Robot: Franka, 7 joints.
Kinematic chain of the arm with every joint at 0, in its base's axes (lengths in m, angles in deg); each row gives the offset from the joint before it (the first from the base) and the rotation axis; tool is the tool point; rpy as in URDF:
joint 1: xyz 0 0 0.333 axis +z
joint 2: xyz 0 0 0 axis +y
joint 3: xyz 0 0 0.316 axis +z
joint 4: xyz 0.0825 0 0 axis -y
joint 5: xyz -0.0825 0 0.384 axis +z
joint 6: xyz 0 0 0 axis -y
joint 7: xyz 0.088 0 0 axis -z
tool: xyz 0 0 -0.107 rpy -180 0 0
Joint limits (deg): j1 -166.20..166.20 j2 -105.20..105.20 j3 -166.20..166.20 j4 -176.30..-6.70 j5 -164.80..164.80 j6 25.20..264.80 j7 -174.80..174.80
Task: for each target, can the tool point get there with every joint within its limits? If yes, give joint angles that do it. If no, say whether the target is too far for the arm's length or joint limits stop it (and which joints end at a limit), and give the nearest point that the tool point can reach.
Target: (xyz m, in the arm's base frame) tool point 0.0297 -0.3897 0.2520
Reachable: yes | joints 18.31 63.09 -84.70 -154.49 -72.62 138.14 -0.36
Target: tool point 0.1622 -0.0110 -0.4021
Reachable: no: joint limits stop it (at a limit: joint 2) | nearest point 0.1733 -0.0118 -0.3493 | short by 0.054 m
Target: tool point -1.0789 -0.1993 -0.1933
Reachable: no: too far | nearest point -0.7606 -0.1405 -0.0380 | short by 0.359 m
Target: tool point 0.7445 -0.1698 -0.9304
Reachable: no: too far | nearest point 0.4834 -0.1102 -0.3164 | short by 0.670 m
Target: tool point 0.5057 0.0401 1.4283
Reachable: no: too far | nearest point 0.3594 0.0285 1.1115 | short by 0.349 m
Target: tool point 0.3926 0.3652 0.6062
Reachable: yes | joints -82.71 -20.51 104.03 -78.88 38.11 53.16 -66.88
